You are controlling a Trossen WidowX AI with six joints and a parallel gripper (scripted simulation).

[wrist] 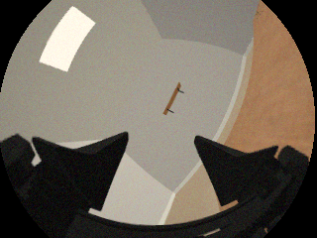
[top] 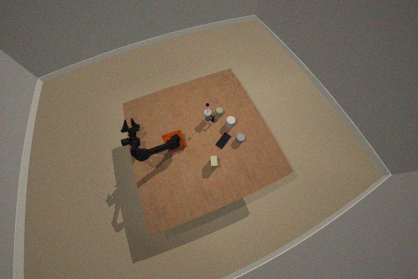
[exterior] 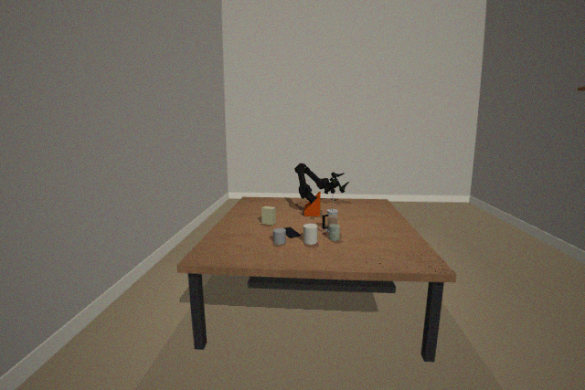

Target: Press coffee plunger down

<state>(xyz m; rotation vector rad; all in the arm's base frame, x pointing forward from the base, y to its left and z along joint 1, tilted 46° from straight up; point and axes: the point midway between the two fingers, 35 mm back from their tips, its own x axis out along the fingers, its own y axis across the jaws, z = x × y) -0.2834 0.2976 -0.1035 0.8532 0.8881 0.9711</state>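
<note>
Now: gripper tip 66 cm short of the coffee press, 25 cm to the left of it and 9 cm above it. From my gripper tip the other things lie so: white cylinder (81 cm ahead, 39 cm to the right, 17 cm below); flat black slab (67 cm ahead, 50 cm to the right, 21 cm below); pale green cup (77 cm ahead, 24 cm to the right, 18 cm below).
</note>
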